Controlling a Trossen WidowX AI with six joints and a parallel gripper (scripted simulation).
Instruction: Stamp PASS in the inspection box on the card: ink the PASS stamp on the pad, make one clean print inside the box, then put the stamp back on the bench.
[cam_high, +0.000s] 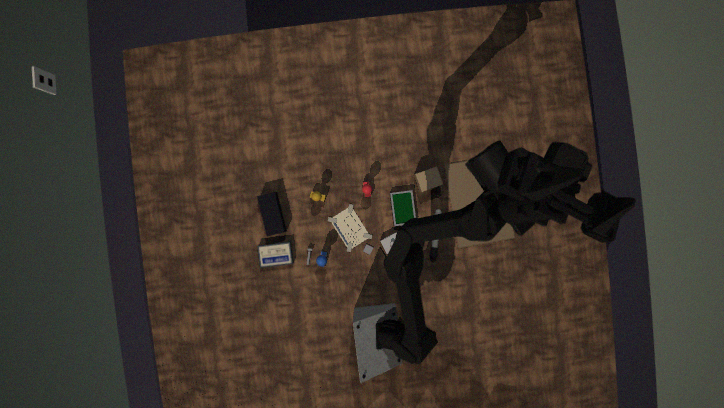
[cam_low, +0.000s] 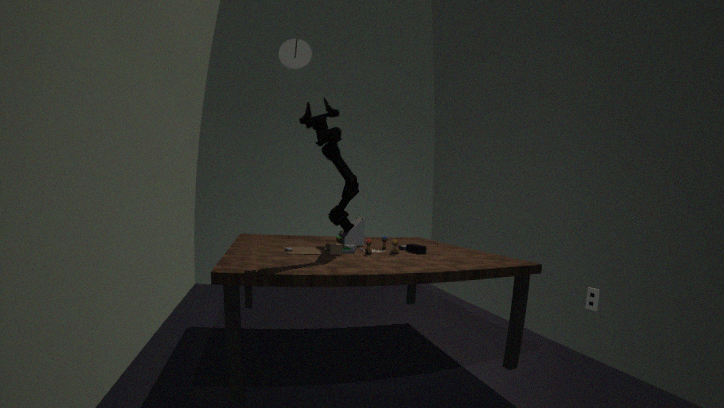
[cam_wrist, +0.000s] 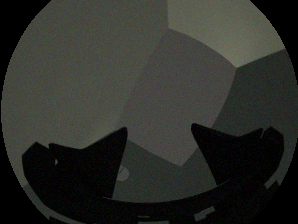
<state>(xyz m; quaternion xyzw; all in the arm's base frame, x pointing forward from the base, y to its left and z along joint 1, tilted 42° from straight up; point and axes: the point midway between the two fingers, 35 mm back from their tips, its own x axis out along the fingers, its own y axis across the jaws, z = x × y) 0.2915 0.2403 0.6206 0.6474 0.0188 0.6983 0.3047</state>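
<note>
My gripper tip is 13 cm past the green-knobbed stamp, 16 cm to the right of it and 70 cm above it. Round my gripper tip: green ink pad 3 cm behind, 18 cm to the left, 72 cm below; then cardboard box 5 cm ahead, 11 cm to the left, 70 cm below; then white marker 12 cm behind, 10 cm to the left, 71 cm below.
</note>
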